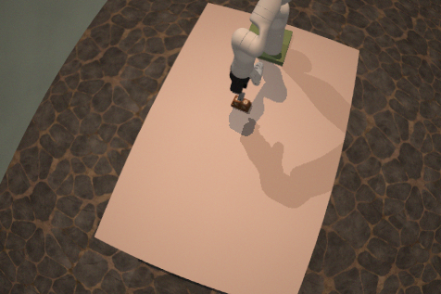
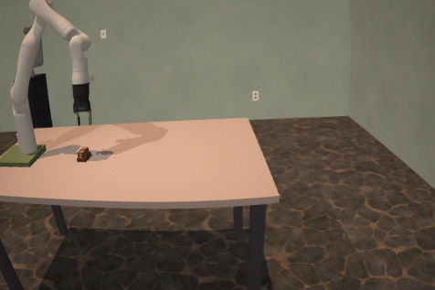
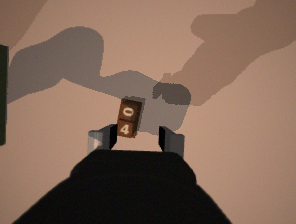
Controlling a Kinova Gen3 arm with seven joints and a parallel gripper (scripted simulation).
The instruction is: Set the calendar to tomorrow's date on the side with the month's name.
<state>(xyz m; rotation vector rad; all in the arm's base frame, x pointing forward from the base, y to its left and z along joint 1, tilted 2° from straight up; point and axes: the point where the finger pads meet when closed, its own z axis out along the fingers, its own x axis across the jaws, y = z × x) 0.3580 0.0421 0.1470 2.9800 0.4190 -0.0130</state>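
Right now the brown cube is 30 mm behind my hand and 140 mm below it. Round my hand: brown tray 30 mm behind, 10 mm to the right, 160 mm below.
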